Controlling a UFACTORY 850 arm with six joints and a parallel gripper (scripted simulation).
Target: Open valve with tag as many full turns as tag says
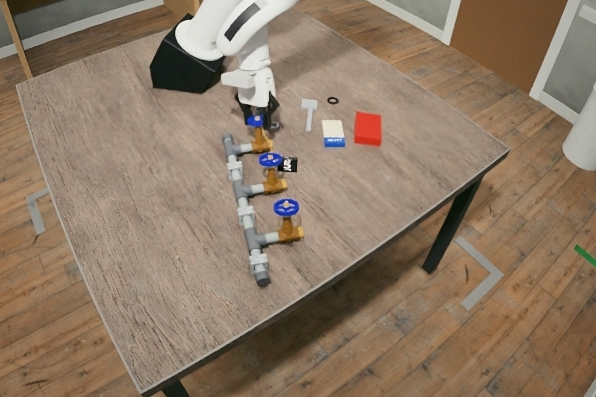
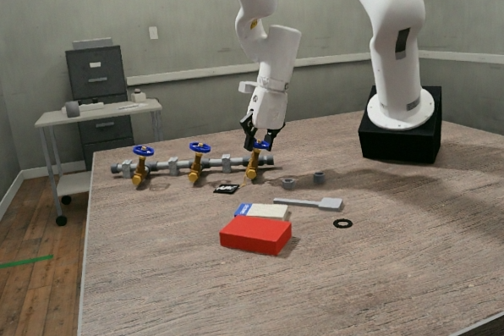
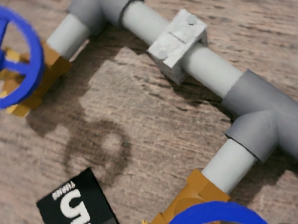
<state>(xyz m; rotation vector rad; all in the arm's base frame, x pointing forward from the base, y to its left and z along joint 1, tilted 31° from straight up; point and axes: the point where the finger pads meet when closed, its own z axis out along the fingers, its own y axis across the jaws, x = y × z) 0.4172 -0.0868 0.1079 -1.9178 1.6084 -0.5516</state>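
Right now my hand is 9 cm to the right of the grey hex nut, 9 cm above it and 5 cm past it. Also, from my hand: grey cap (13 cm behind, 10 cm below, 9 cm to the left); then grey t-shaped tool (23 cm to the left, 10 cm below, 5 cm behind); then black tag (10 cm below, 10 cm ahead, 4 cm to the left).
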